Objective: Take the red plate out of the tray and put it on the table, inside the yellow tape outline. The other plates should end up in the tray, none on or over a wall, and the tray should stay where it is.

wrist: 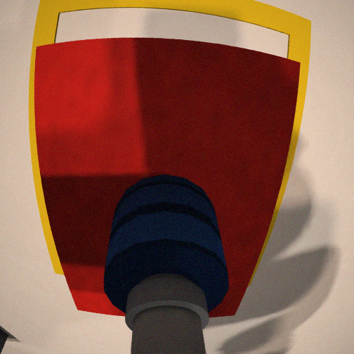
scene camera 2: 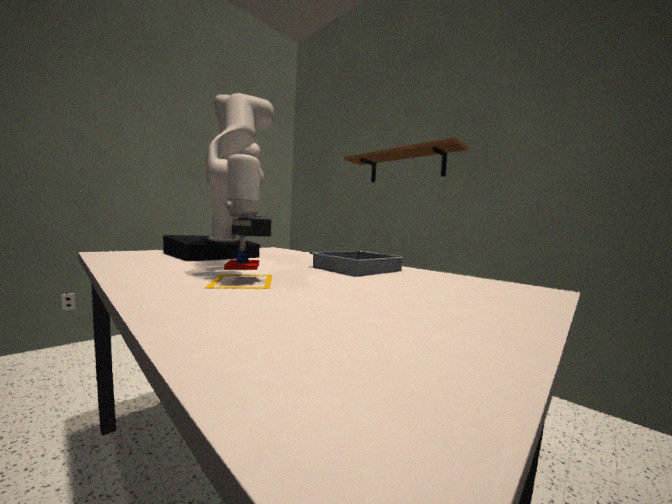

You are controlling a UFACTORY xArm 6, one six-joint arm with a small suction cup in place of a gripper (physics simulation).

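Seen in the pictures: hand, its tool point: (scene camera 2: 242, 266); arm's base, origin of its link: (scene camera 2: 223, 240).
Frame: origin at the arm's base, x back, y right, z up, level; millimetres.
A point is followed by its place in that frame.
Note:
The red plate (scene camera 2: 234, 265) @[x -544, y 252, z -19 mm] (wrist: 200, 110) hangs flat from my blue suction cup (scene camera 2: 242, 261) (wrist: 165, 235), a little above the table. The yellow tape outline (scene camera 2: 265, 282) @[x -561, y 178, z -64 mm] (wrist: 300, 45) lies on the table below it. In the wrist view its sides run nearly parallel to the plate's edges, and a strip of its inside shows beyond the plate's far edge. The plate's shadow falls inside the outline in the scene view. The grey tray (scene camera 2: 379, 265) @[x -653, y -186, z -37 mm] stands on the table to the right in the scene view; its inside and any other plates are hidden by its walls.
The arm's black base block (scene camera 2: 189, 247) @[x -110, y 183, z -16 mm] stands at the back left of the table (scene camera 2: 352, 368) @[x -968, y 356, z -65 mm]. A wooden shelf (scene camera 2: 407, 151) hangs on the wall, high above the tray.

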